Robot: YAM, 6 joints.
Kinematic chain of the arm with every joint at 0, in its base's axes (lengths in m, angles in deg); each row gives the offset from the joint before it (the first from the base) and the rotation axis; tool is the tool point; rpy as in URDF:
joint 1: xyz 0 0 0.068 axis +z
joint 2: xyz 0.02 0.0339 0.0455 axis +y
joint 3: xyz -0.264 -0.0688 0 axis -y
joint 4: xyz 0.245 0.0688 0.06 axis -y
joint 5: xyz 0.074 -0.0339 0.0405 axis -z
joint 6: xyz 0.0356 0 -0.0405 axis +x
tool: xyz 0 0 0 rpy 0 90 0
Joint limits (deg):
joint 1: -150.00..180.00
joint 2: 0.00..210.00
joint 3: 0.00..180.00
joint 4: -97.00..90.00
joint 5: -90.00..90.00
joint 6: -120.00..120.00
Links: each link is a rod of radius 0.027 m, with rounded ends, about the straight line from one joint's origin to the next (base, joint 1, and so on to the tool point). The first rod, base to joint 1, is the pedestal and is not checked.
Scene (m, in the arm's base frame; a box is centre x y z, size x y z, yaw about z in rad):
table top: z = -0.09
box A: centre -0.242 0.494 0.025 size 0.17 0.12 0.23 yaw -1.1
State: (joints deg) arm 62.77 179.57 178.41 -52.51 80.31 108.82
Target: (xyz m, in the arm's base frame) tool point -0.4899 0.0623 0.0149
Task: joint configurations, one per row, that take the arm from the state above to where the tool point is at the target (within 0.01 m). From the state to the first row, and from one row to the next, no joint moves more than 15 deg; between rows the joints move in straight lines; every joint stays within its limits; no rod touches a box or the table.
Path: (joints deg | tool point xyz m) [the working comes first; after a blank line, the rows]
Joints at the target: 176.75 172.05 144.67 -86.78 75.40 108.82
Straight joint move there: touches box A.

1: 76.99 174.20 175.06 -54.89 78.60 108.82 | 0.1633 0.5517 0.1383
2: 91.21 168.83 171.71 -57.27 76.90 108.82 | 0.0227 0.5691 0.1702
3: 105.43 163.46 168.35 -59.66 75.19 108.82 | -0.1158 0.5490 0.2014
4: 119.66 158.09 165.00 -62.04 73.49 108.82 | -0.2420 0.4940 0.2320
5: 133.93 161.58 159.92 -68.23 73.96 108.82 | -0.3541 0.4169 0.1711
6: 148.20 165.07 154.83 -74.41 74.44 108.82 | -0.4363 0.3109 0.1138
7: 162.48 168.56 149.75 -80.60 74.92 108.82 | -0.4821 0.1882 0.0615
8: 176.75 172.05 144.67 -86.78 75.40 108.82 | -0.4899 0.0623 0.0149

